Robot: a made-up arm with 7 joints.
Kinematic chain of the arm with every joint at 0, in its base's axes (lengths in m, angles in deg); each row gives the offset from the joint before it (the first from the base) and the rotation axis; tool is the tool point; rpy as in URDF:
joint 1: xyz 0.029 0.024 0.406 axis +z
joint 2: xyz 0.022 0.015 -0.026 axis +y
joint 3: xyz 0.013 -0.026 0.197 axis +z
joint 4: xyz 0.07 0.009 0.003 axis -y
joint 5: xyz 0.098 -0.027 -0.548 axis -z
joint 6: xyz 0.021 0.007 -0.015 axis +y
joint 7: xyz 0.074 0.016 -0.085 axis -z
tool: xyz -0.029 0.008 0.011 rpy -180 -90 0
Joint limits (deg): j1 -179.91..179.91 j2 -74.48..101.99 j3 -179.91..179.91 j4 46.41..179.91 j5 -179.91..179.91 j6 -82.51..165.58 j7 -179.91..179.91
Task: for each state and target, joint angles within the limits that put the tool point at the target. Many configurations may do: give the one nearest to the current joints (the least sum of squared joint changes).
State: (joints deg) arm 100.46 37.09 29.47 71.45 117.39 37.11 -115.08
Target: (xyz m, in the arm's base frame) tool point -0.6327 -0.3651 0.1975
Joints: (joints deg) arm 156.82 49.96 60.29 84.42 116.76 44.08 -119.66
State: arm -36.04 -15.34 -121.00 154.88 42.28 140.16 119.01
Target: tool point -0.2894 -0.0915 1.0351
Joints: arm -33.18 -14.20 -121.37 152.98 39.18 161.68 118.46
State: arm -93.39 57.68 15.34 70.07 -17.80 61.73 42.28
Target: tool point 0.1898 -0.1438 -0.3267
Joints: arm -87.26 85.78 10.90 74.53 -16.63 55.26 45.96
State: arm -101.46 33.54 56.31 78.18 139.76 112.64 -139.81
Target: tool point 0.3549 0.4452 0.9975
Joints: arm -54.84 -6.40 98.95 118.39 138.82 115.85 -141.13
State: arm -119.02 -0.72 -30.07 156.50 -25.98 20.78 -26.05
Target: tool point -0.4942 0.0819 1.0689
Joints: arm -130.50 -10.11 -49.17 121.45 -28.64 31.21 -24.06
